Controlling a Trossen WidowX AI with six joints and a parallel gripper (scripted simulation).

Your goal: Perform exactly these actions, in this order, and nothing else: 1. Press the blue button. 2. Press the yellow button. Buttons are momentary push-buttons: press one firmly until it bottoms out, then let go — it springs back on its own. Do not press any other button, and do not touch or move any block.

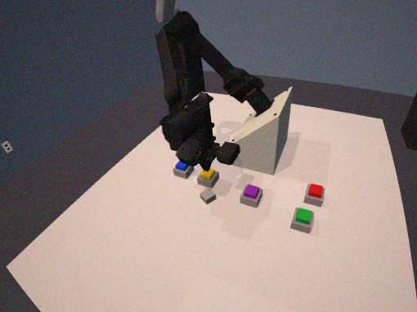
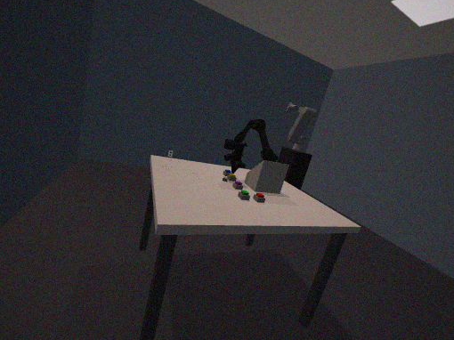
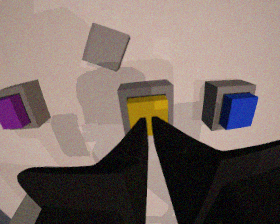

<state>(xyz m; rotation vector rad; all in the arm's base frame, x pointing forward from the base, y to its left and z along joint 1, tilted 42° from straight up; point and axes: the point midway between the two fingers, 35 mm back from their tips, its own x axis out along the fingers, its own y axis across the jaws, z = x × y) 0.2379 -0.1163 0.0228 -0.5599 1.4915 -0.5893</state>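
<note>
Right now the yellow button is 2 cm below my gripper tip. Also, from my gripper tip: purple button 14 cm to the left, 2 cm below, 2 cm ahead; blue button 9 cm to the right, 2 cm below, 1 cm behind; small grey block 6 cm ahead, 4 cm below, 3 cm to the left.
</note>
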